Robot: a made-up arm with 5 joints.
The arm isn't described. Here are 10 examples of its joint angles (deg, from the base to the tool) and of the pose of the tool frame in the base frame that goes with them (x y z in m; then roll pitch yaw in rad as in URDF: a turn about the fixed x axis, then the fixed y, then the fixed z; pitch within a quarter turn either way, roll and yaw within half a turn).
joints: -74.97 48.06 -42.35 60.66 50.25
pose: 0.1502 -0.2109 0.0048 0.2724 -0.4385 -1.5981
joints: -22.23 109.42 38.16 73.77 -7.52
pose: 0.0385 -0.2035 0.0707 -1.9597 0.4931 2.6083
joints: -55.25 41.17 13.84 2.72 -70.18
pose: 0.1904 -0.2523 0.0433 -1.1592 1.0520 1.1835
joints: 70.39 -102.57 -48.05 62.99 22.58
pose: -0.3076 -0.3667 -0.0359 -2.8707 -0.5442 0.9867
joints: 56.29 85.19 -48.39 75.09 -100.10
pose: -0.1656 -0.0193 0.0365 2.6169 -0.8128 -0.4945
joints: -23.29 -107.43 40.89 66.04 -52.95
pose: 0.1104 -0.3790 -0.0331 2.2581 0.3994 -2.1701
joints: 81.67 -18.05 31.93 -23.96 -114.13
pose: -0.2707 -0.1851 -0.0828 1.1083 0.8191 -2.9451
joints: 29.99 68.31 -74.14 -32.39 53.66
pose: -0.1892 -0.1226 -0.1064 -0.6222 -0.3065 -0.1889
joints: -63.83 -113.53 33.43 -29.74 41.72
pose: 0.0239 -0.3361 0.1193 0.0824 1.2585 -0.6001
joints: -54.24 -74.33 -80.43 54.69 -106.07
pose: 0.0373 -0.5039 -0.0356 -0.4247 1.1738 0.1236
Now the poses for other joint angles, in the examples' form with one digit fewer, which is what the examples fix.
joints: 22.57 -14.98 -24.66 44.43 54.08
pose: -0.190 -0.241 -0.227 -1.457 -0.831 -0.741
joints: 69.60 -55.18 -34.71 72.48 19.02
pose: -0.403 -0.260 -0.082 -2.270 -0.797 -0.204
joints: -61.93 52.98 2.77 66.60 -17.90
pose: 0.146 -0.153 0.044 -0.189 0.900 -2.724
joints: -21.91 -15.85 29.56 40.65 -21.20
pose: 0.123 -0.290 -0.130 0.972 0.713 -3.021
